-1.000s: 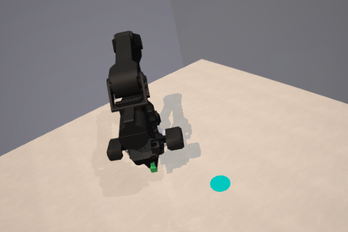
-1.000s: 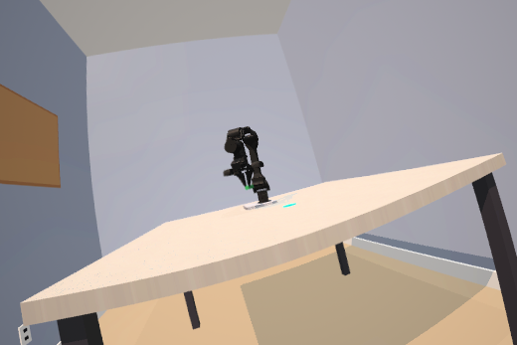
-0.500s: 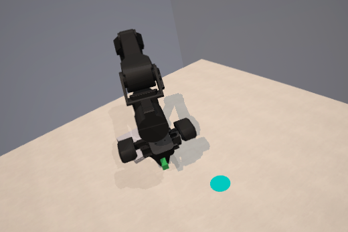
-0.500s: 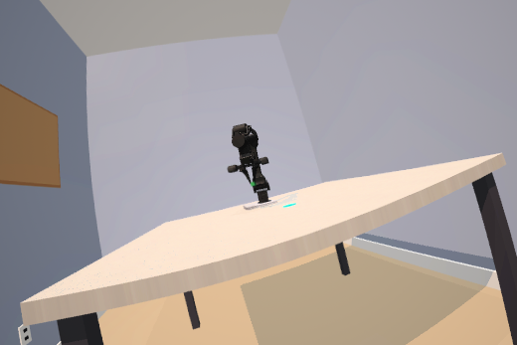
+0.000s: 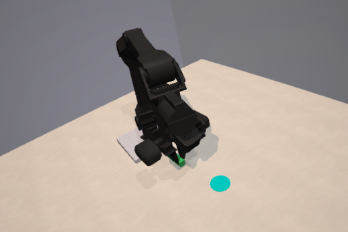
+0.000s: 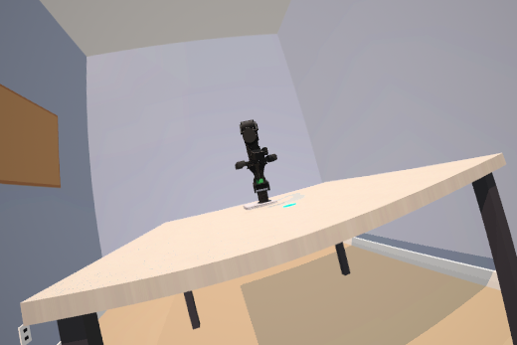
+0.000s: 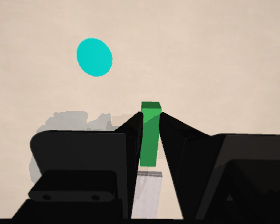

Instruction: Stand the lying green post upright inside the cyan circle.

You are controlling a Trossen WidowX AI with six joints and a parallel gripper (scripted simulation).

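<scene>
Right now my gripper tip is 5 cm short of the cyan circle, 8 cm to the right of it and 13 cm above it. The rest, counted from my gripper tip: green post 2 cm behind.
</scene>
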